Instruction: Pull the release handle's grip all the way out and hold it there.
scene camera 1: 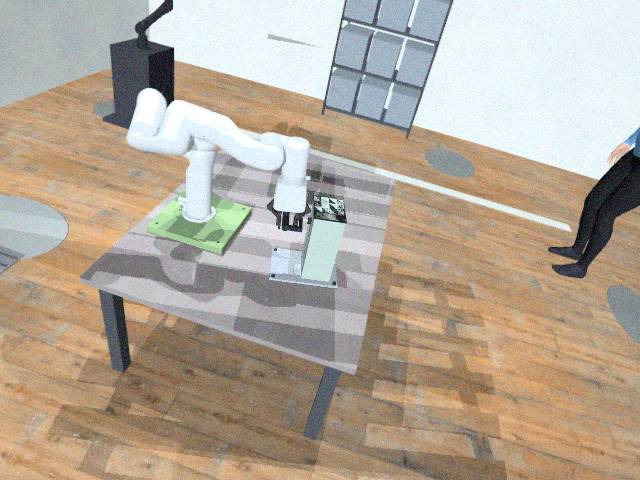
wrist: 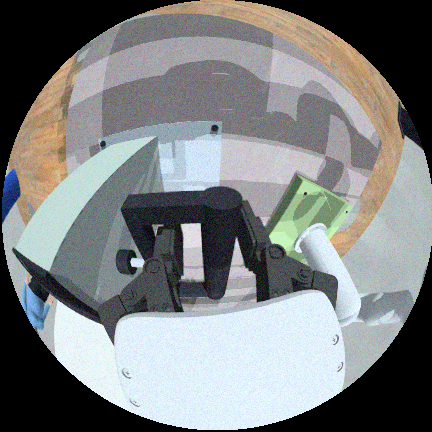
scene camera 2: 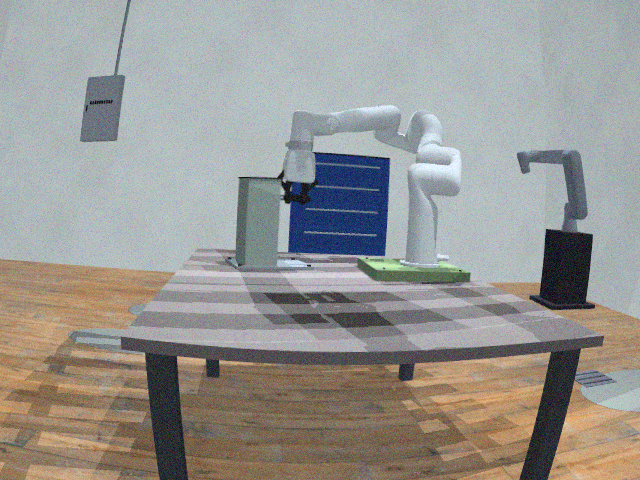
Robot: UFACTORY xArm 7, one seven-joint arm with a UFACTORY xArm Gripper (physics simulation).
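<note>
The release handle's black grip is an upright bar joined by black arms on the side facing the pale green housing. My gripper is partly open around the grip. In the wrist view, one finger is inside the handle's loop, on the housing side, and the other is on the outer side. The fingers are not closed on the grip. In the scene views the dark handle and fingers blend together, and how far out the handle stands is hard to tell.
A small black knob on a white stem sticks out of the housing beside the inner finger. The housing stands on a pale blue base plate on the striped table. The arm stands on a green base.
</note>
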